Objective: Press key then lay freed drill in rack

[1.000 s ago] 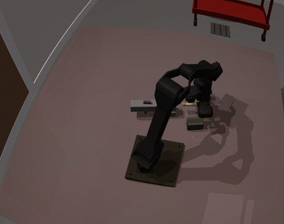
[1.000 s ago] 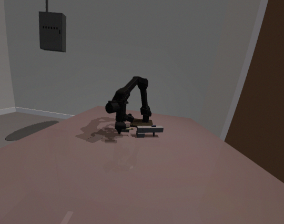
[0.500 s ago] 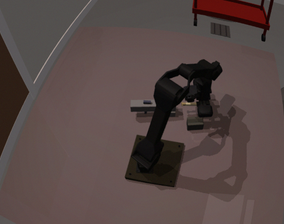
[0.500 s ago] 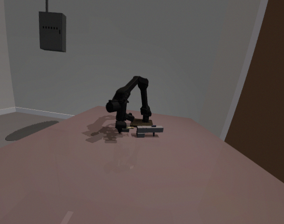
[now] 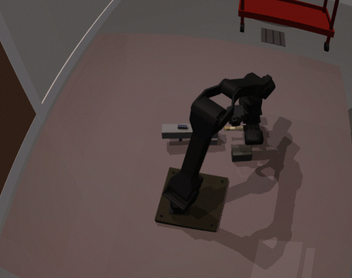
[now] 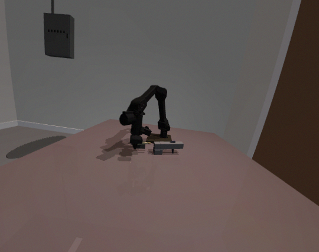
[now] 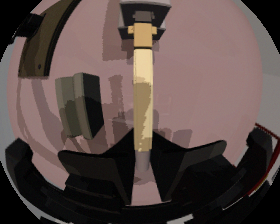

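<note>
Right now the tan drill is 40 mm to the left of my gripper tip and 40 mm above it. The rest, counted from my gripper tip: rack (80 mm behind, 30 mm to the left, 10 mm below); dark key (20 mm behind, 230 mm to the left, 30 mm above); grey housing (20 mm behind, 200 mm to the left, 20 mm above).
</note>
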